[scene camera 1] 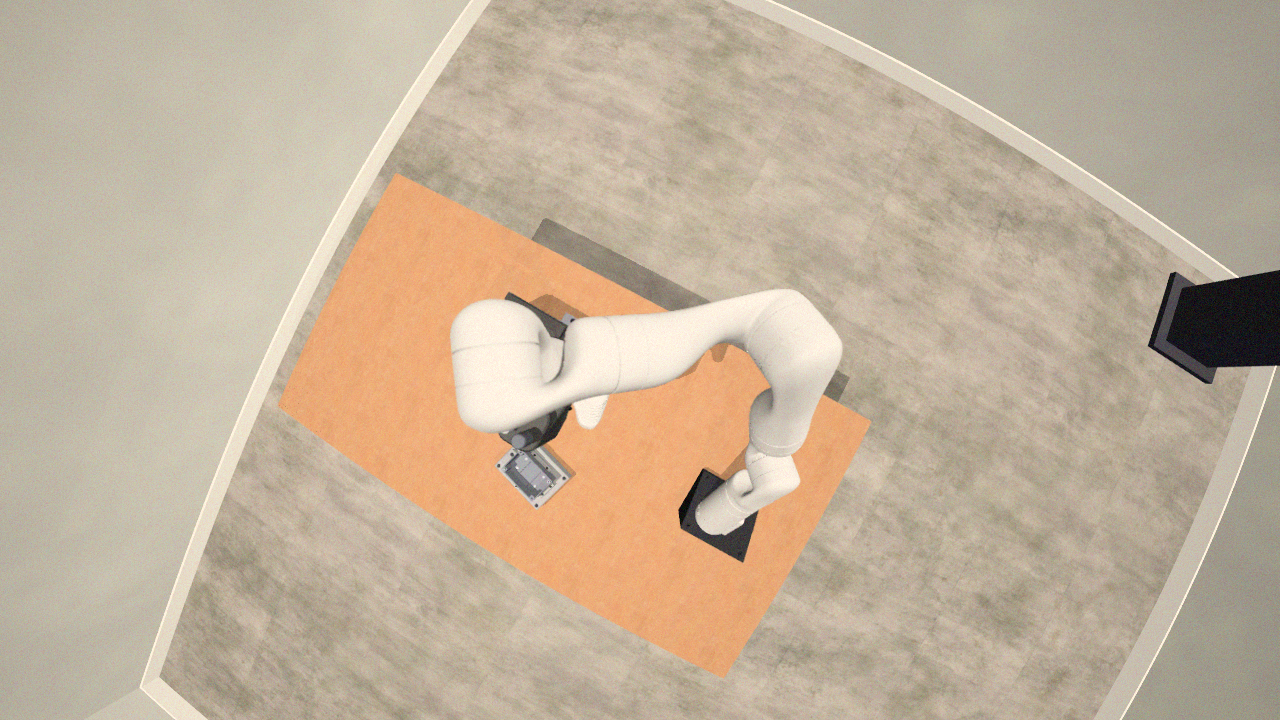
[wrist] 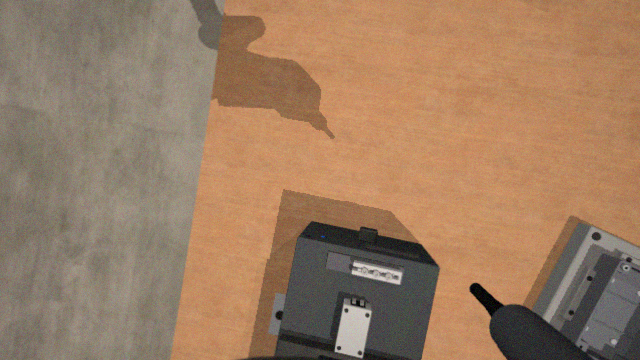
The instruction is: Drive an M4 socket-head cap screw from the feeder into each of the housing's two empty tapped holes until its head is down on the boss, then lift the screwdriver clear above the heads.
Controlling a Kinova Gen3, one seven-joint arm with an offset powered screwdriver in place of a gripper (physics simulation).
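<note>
The screwdriver [scene camera 1: 537, 434] [wrist: 476, 288] stands in place of a gripper. In the wrist view its dark nose tip appears between the feeder and the housing, above table level; no screw can be made out on it. In the scene view its body shows beside the housing, partly under the arm. The grey housing [scene camera 1: 519, 484] [wrist: 567, 290] lies on the table, cut off at the wrist view's right edge; its two empty tapped holes cannot be told apart. The dark feeder [scene camera 1: 537, 313] [wrist: 395, 315] is mostly hidden by the arm in the scene view. Its pale rail [wrist: 376, 273] shows several round shapes.
A pale block [wrist: 354, 327] stands on the feeder's top. The arm's black base plate [scene camera 1: 733, 544] sits toward the right end of the orange table [scene camera 1: 626, 555] [wrist: 450, 125]. The arm arches over the table. A black post [scene camera 1: 1235, 319] stands off at the far right.
</note>
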